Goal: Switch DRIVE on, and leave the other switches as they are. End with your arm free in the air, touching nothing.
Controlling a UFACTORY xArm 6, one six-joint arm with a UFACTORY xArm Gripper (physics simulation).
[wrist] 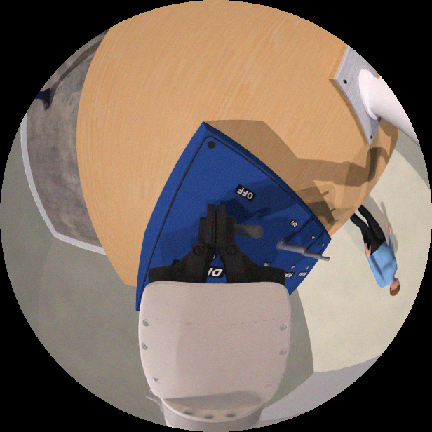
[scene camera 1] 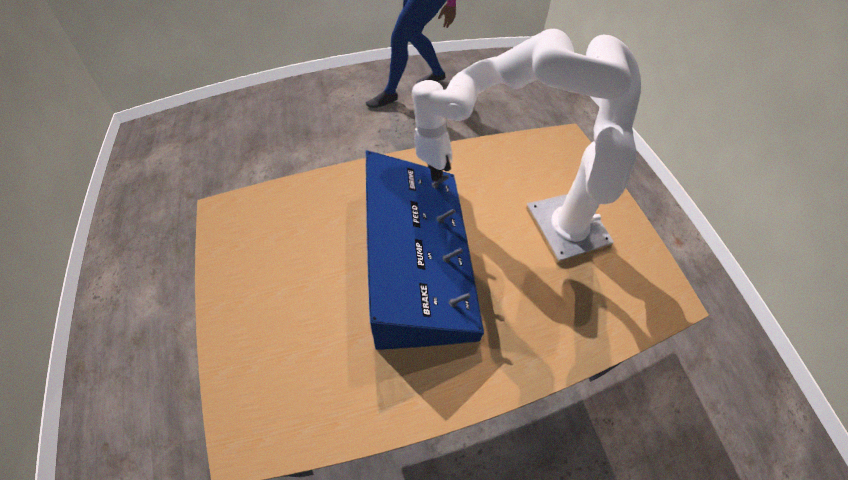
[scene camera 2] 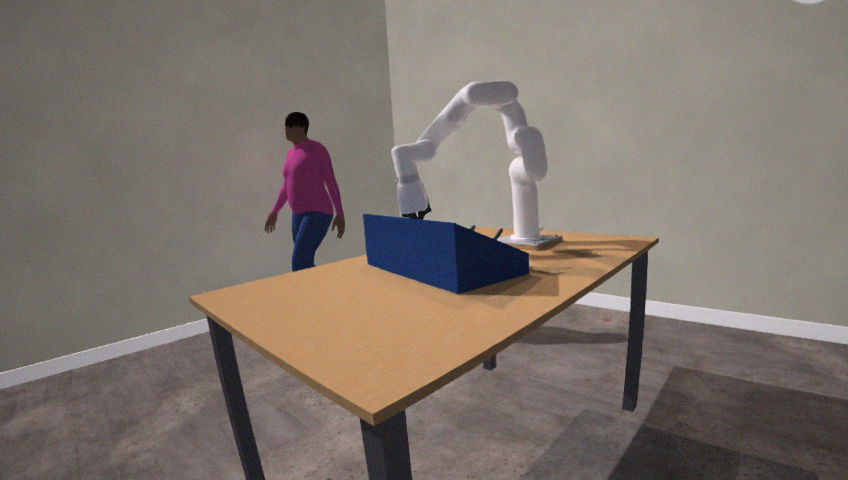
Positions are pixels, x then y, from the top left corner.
gripper: wrist; scene camera 1 437,178; scene camera 2
same spot on gripper: [wrist: 193,268] = [scene camera 2: 414,214]
